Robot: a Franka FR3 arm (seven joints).
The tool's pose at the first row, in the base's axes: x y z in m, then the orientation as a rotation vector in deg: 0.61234, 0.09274, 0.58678, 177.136, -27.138, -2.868
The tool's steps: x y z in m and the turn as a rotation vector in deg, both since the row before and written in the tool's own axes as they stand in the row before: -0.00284, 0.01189, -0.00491, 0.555, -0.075, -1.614; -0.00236, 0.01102, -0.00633, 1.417, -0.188, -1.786; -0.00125, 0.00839, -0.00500, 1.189, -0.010, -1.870; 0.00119, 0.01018, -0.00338, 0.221, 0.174, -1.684; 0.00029, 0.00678, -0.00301, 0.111, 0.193, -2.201; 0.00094, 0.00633, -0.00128, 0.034, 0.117, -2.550; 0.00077, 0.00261, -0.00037, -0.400, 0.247, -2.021; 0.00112, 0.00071, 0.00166, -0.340, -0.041, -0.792; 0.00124, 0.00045, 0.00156, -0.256, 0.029, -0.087; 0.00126, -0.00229, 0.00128, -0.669, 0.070, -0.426; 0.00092, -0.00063, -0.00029, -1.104, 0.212, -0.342
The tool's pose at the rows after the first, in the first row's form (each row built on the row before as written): 0.60624, 0.08229, 0.59199, 178.079, -24.735, -2.879; 0.60117, 0.07232, 0.59847, -177.366, 21.860, 2.852; 0.59806, 0.06436, 0.60336, -176.496, 18.866, 2.591; 0.59715, 0.05401, 0.60629, -176.533, 16.261, 2.227; 0.59626, 0.04715, 0.60898, -176.697, 12.868, 1.832; 0.59629, 0.04069, 0.60993, -176.891, 8.936, 1.550; 0.59680, 0.03800, 0.61016, -177.419, 5.832, 1.124; 0.59785, 0.03729, 0.60846, -177.788, 4.609, 1.180; 0.59905, 0.03684, 0.60687, -178.048, 4.478, 1.144; 0.60041, 0.03911, 0.60565, -178.732, 3.825, 1.054; 0.60136, 0.03969, 0.60594, -179.850, 3.305, 0.759
